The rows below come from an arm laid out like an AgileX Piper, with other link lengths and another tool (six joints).
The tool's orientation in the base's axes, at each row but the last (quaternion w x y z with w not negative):
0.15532 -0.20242 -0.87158 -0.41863
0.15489 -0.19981 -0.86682 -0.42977
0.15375 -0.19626 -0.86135 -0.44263
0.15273 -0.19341 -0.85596 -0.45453
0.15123 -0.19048 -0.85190 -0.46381
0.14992 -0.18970 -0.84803 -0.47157
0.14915 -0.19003 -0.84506 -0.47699
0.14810 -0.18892 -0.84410 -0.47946
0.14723 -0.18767 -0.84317 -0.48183
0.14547 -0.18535 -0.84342 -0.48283
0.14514 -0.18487 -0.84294 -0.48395
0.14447 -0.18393 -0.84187 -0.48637
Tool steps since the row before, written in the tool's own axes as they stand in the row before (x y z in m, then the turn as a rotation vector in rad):
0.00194 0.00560 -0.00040 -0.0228 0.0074 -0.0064
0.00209 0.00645 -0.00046 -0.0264 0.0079 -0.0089
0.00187 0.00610 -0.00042 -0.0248 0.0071 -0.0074
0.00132 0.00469 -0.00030 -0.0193 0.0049 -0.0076
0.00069 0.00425 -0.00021 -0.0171 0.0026 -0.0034
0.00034 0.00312 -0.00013 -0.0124 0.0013 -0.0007
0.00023 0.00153 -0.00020 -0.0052 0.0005 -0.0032
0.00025 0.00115 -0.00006 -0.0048 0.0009 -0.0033
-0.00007 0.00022 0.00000 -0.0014 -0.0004 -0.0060
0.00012 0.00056 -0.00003 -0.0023 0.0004 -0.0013
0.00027 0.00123 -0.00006 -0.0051 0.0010 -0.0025
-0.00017 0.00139 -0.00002 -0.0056 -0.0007 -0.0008
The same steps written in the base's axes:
0.00106 0.00329 0.00483 0.0241 -0.0060 -0.0013
0.00131 0.00363 0.00559 0.0277 -0.0085 -0.0010
0.00129 0.00327 0.00534 0.0258 -0.0073 -0.0017
0.00107 0.00240 0.00411 0.0199 -0.0076 -0.0008
0.00138 0.00206 0.00352 0.0166 -0.0047 -0.0037
0.00115 0.00146 0.00253 0.0116 -0.0022 -0.0040
0.00052 0.00059 0.00135 0.0051 -0.0035 -0.0003
0.00031 0.00053 0.00100 0.0049 -0.0033 0.0002
0.00016 0.00009 0.00014 0.0015 -0.0056 0.0021
0.00015 0.00026 0.00049 0.0023 -0.0013 0.0000
0.00032 0.00056 0.00108 0.0052 -0.0026 -0.0002
0.00078 0.00059 0.00100 0.0047 -0.0020 -0.0025

